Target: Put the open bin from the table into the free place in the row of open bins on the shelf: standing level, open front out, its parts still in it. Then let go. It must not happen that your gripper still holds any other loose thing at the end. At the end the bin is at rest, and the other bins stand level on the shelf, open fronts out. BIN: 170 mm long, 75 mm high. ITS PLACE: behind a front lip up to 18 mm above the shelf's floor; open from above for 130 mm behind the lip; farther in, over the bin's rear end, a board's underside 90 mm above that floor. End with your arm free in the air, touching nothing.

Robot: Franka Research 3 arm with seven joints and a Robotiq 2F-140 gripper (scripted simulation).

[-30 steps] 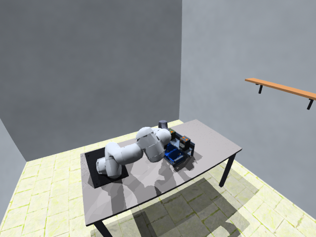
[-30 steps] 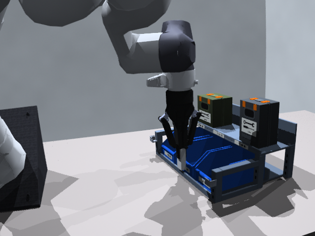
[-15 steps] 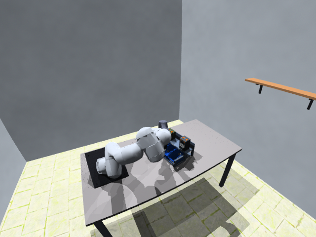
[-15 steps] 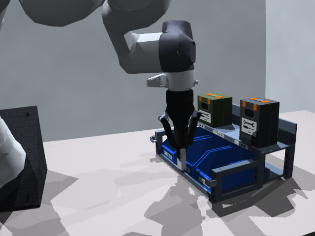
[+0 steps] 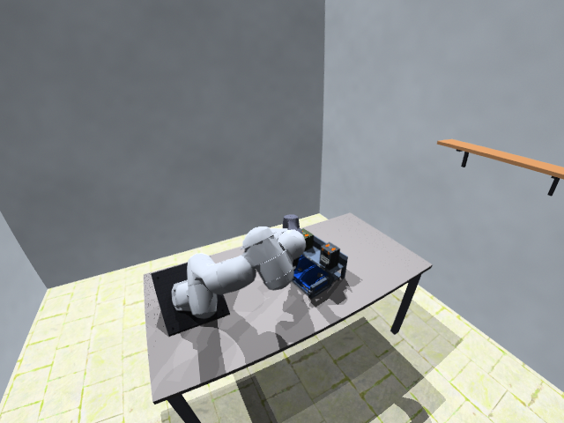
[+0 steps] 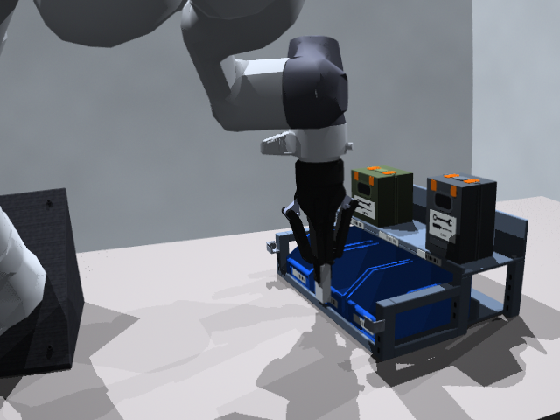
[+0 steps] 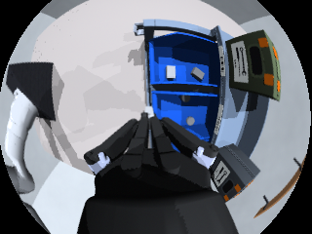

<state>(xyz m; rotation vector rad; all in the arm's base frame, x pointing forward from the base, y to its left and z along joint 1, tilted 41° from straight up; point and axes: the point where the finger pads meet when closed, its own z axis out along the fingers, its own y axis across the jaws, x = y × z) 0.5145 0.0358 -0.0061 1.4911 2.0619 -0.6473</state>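
Right now the shelf floor is 130 mm ahead of my hand, 50 mm below it and 40 mm to the left of it. Also, from my hand: green case (160 mm to the left, 150 mm ahead, 100 mm above); black box (210 mm ahead, 110 mm above, 60 mm to the right).
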